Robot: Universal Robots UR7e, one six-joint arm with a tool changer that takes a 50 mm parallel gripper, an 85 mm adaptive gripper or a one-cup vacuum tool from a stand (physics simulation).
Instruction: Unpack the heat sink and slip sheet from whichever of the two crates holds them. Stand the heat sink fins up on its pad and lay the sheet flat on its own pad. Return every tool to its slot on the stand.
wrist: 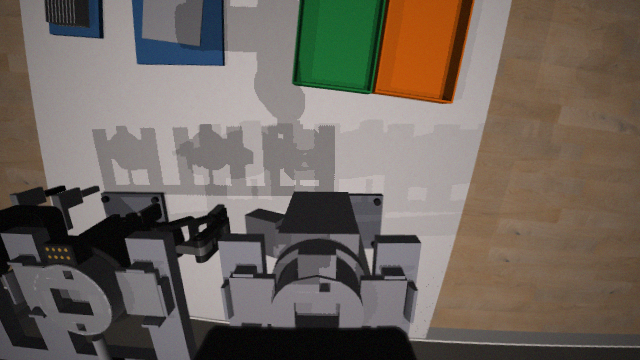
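Places are measured from the arm's base along level axes (x up, y back, z right), in metres.
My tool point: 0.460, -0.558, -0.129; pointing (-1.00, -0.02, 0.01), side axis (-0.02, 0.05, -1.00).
Note:
Behind a point stands the place of what it marks, as x, y, z.
The dark finned heat sink [68, 13] @(0.026, -0.337, 0.332) rests on its small blue pad [95, 31] @(-0.001, -0.360, 0.307) at the top left, cut by the view's edge; its fins appear to face up. The grey slip sheet [162, 20] @(0.001, -0.343, 0.171) lies flat on the larger blue pad [180, 56] @(-0.002, -0.404, 0.142), slightly turned. The visible parts of the green crate [332, 88] @(0.023, -0.452, -0.137) and orange crate [414, 98] @(0.016, -0.460, -0.283) hold nothing. A blocky tool [320, 215] @(0.275, -0.578, -0.128) sits in the right slot of the stand, its round coupling facing the camera, apart from the black arm end [305, 345]. No gripper shows mounted on the arm.
Left of the blocky tool, a black gripper with jointed fingers is in its stand slot, its coupling disc [102, 295] @(0.349, -0.618, 0.022) showing. Another black tool [30, 222] @(0.254, -0.619, 0.196) is at the far left edge. Stand uprights [397, 250] @(0.330, -0.577, -0.182) flank the right slot. Wood floor lies to the right.

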